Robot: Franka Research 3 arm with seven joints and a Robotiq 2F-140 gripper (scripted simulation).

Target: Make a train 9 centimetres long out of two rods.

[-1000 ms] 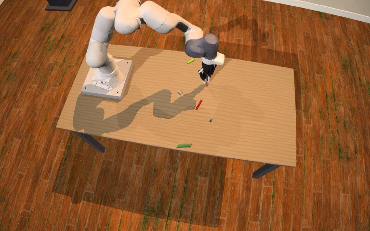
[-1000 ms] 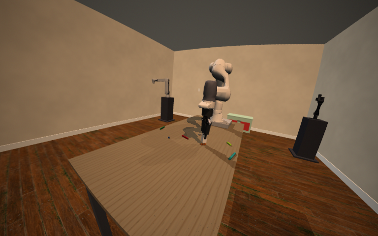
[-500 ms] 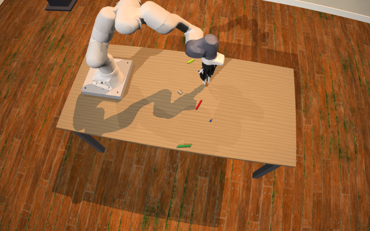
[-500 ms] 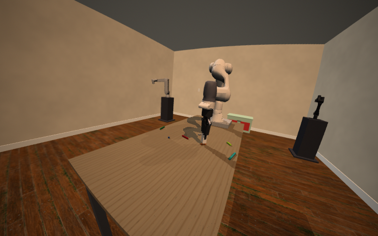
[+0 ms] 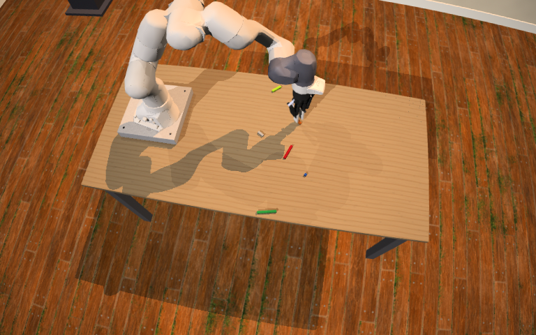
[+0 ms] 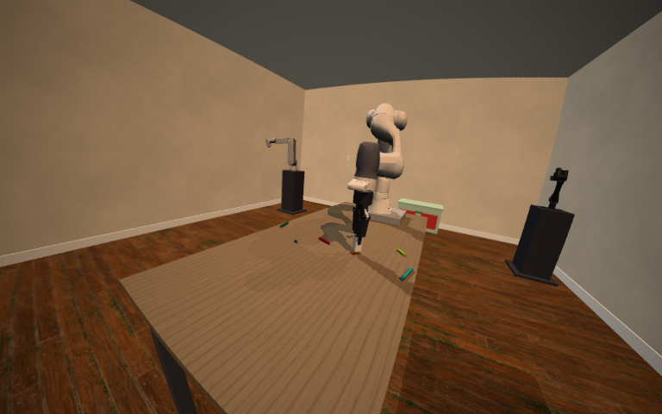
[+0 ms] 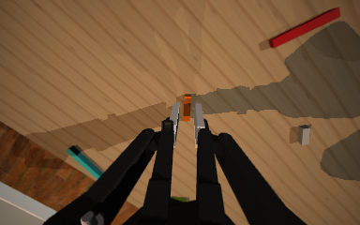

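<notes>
My hand is 5 cm above the orange rod. Round my hand: red rod (17 cm to the right, 5 cm below, 2 cm behind); then grey rod (16 cm behind, 10 cm to the right, 5 cm below); then lime rod (16 cm to the left, 13 cm behind, 5 cm below).
</notes>
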